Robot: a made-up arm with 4 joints.
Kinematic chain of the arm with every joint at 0, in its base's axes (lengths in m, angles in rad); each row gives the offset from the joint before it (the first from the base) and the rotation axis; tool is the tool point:
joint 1: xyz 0 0 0.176 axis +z
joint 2: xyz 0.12 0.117 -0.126 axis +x
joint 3: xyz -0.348 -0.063 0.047 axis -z
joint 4: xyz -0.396 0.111 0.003 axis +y
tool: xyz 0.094 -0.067 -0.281
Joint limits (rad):
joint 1: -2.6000..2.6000
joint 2: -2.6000..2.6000
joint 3: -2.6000..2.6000
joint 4: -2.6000..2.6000
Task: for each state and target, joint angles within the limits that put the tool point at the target. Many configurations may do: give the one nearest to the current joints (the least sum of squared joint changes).
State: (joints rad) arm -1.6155 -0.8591 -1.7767 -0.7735
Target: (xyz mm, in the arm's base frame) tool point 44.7 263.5 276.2
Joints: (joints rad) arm -1.9138 -1.4928 -1.6214 -0.5279
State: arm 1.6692 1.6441 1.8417 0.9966
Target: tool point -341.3 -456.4 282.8
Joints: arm 2.1032 1.0475 1.4939 0.5644
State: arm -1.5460 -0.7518 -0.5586 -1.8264
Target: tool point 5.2 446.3 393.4
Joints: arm -1.2918 -0.5802 -0.7186 -2.2106
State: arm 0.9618 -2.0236 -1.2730 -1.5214
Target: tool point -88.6 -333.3 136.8
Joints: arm 1.4491 -1.2353 -0.7250 -0.9497
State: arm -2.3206 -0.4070 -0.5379 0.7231
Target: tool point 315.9 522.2 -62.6
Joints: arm -2.4747 -0.4517 -0.6106 0.2962
